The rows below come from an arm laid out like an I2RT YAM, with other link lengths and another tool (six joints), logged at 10 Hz.
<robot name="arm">
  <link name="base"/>
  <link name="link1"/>
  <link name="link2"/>
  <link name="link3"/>
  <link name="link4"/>
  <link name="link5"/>
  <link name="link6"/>
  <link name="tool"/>
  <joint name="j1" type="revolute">
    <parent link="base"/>
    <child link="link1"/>
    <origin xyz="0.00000 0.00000 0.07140" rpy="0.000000 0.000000 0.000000"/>
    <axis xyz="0 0 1"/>
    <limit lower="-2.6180" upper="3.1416"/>
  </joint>
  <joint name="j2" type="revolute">
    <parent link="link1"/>
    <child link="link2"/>
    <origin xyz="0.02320 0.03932 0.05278" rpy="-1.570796 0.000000 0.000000"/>
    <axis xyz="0 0 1"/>
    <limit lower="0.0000" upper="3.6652"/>
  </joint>
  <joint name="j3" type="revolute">
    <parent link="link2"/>
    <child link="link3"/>
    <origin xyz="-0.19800 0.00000 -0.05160" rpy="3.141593 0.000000 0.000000"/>
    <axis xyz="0 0 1"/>
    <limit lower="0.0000" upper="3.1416"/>
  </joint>
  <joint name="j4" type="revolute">
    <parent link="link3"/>
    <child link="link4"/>
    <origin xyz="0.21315 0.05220 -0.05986" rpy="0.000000 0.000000 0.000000"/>
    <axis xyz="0 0 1"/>
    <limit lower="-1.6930" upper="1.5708"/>
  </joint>
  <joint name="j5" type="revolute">
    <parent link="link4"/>
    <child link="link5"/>
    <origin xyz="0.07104 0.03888 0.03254" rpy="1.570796 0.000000 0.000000"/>
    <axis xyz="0 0 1"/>
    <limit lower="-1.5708" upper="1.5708"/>
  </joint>
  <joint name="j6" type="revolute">
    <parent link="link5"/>
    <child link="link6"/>
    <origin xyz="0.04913 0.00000 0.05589" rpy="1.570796 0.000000 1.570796"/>
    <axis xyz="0 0 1"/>
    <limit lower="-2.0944" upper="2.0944"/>
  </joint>
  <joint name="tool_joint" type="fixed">
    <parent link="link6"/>
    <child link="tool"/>
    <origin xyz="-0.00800 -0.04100 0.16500" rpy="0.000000 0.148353 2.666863"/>
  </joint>
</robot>
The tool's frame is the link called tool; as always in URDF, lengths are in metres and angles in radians.
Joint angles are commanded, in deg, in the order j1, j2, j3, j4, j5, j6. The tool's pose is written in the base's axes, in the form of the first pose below.
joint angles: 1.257, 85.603, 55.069, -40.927, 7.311, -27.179
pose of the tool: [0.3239 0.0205 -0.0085], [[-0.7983 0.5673 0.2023], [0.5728 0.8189 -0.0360], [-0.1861 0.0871 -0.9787]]
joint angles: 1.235, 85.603, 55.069, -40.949, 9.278, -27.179
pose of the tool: [0.3239 0.0130 -0.0084], [[-0.7918 0.5765 0.2020], [0.5754 0.8149 -0.0702], [-0.2051 0.0607 -0.9769]]
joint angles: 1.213, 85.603, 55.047, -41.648, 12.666, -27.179
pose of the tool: [0.3205 0.0001 -0.0089], [[-0.7834 0.5921 0.1891], [0.5780 0.8058 -0.1289], [-0.2287 0.0083 -0.9735]]
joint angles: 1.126, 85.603, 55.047, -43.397, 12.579, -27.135
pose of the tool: [0.3123 -0.0003 -0.0120], [[-0.7889 0.5935 0.1592], [0.5796 0.8048 -0.1282], [-0.2042 -0.0089 -0.9789]]
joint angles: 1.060, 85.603, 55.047, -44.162, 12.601, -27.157
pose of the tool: [0.3087 -0.0008 -0.0132], [[-0.7911 0.5941 0.1459], [0.5802 0.8042 -0.1290], [-0.1940 -0.0174 -0.9809]]
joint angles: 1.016, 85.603, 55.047, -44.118, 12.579, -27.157
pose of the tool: [0.3089 -0.0009 -0.0131], [[-0.7905 0.5946 0.1465], [0.5808 0.8038 -0.1287], [-0.1944 -0.0167 -0.9808]]
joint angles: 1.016, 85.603, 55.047, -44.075, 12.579, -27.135
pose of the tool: [0.3091 -0.0009 -0.0131], [[-0.7902 0.5949 0.1473], [0.5811 0.8036 -0.1287], [-0.1949 -0.0161 -0.9807]]
